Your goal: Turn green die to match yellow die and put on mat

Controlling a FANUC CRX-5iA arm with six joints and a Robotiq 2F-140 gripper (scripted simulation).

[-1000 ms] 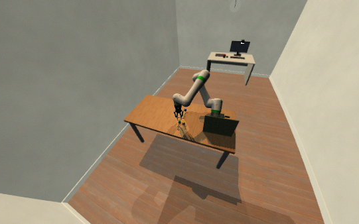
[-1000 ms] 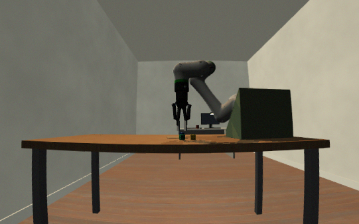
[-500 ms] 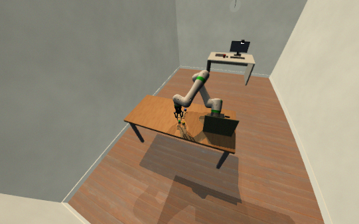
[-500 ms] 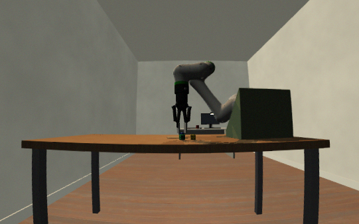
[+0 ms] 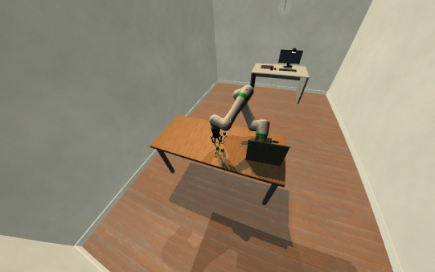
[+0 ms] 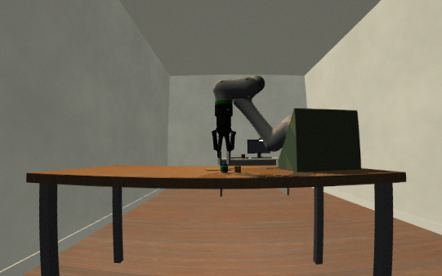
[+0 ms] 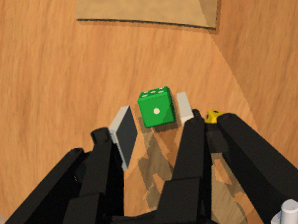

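My gripper is now 60 mm above the green die. Round my hand: blue die: 20 mm behind, 260 mm to the right, 60 mm below; then yellow die: 70 mm behind, 20 mm to the left, 60 mm below; then pale mat: 20 mm ahead, 150 mm to the right, 70 mm below.
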